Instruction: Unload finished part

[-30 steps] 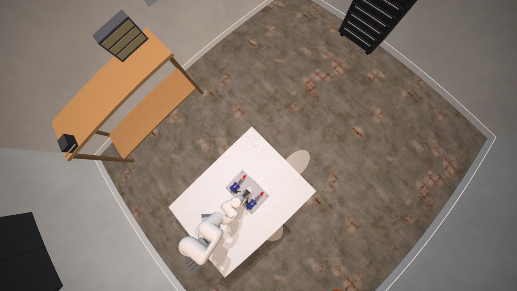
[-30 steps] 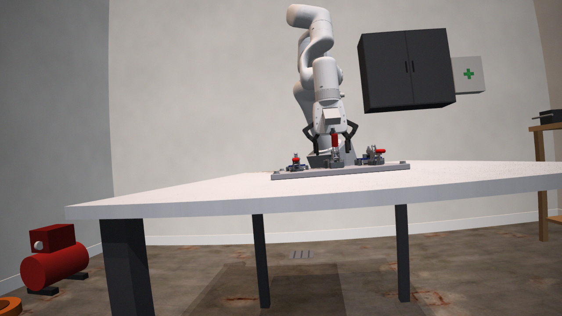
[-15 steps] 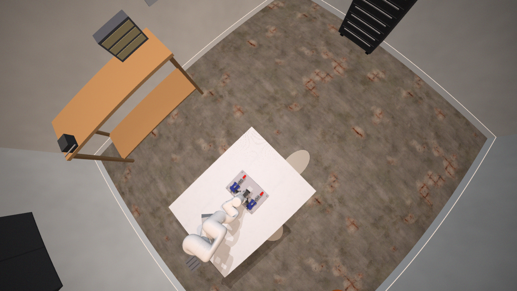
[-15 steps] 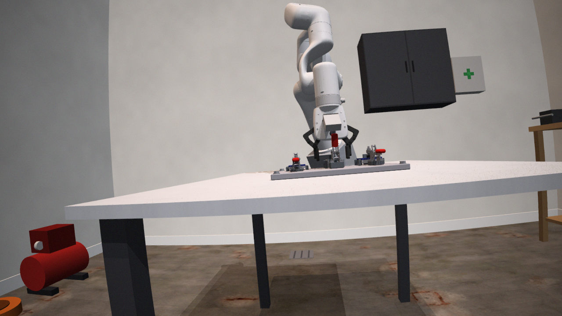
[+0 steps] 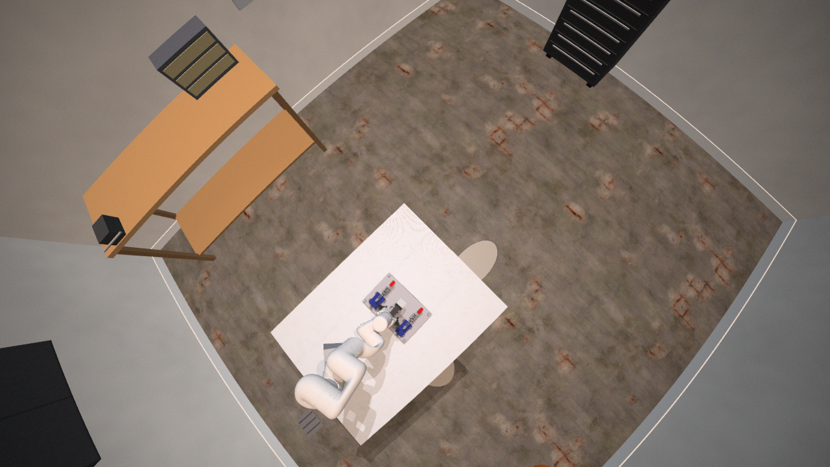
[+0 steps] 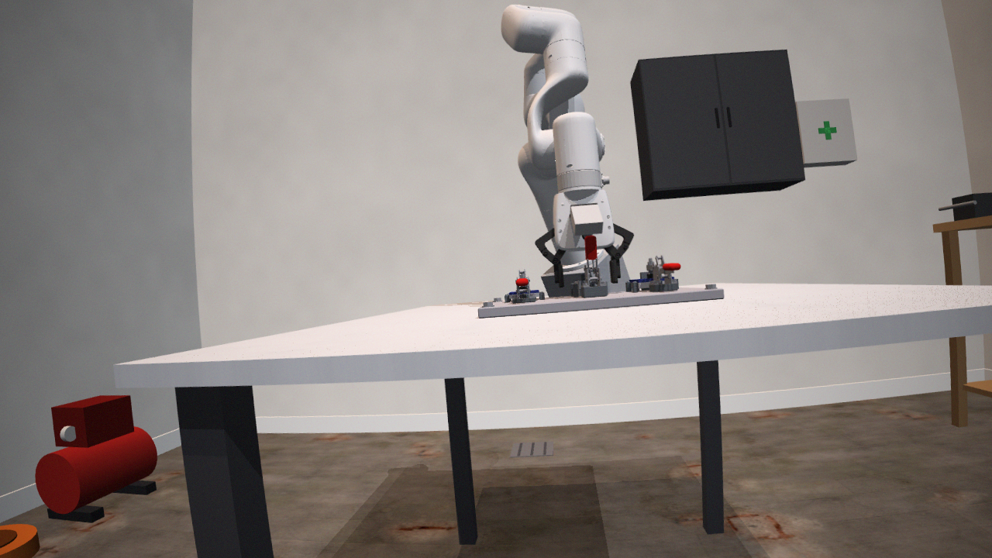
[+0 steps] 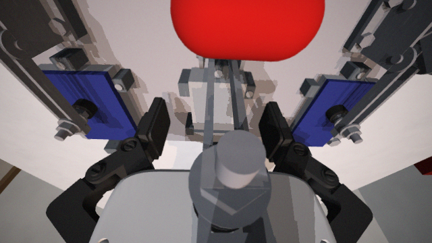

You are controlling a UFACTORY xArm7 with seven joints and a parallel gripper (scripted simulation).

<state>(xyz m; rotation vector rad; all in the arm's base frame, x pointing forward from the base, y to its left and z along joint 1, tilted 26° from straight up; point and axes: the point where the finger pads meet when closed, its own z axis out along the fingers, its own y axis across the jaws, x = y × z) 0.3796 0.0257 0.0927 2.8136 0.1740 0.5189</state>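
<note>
Right now my hand is 1 cm past the grey finished part and 1 cm above it. Also, from my hand: fixture plate (4 cm ahead, 3 cm below); then blue blank (11 cm to the right, 2 cm below).
</note>
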